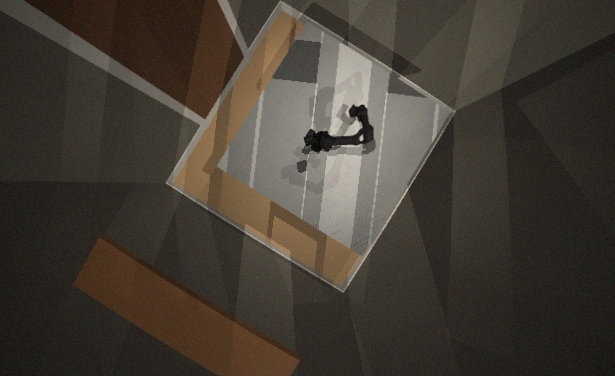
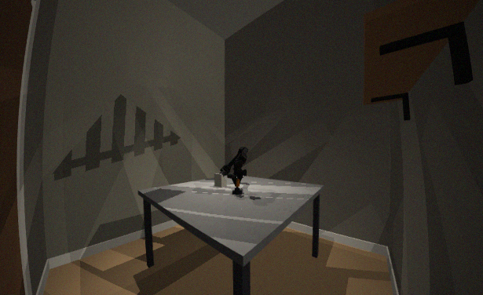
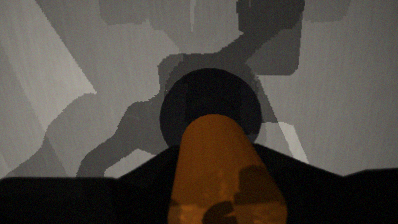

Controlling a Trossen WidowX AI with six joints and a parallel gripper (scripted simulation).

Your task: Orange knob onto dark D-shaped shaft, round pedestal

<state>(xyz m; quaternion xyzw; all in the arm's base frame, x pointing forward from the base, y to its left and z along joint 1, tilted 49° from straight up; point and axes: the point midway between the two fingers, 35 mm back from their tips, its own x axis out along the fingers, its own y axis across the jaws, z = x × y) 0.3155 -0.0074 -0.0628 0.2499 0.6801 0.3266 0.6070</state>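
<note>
Right now the orange knob is 2 cm above my gripper tip. The rest, counted from my gripper tip: dark round pedestal (4 cm below).
</note>
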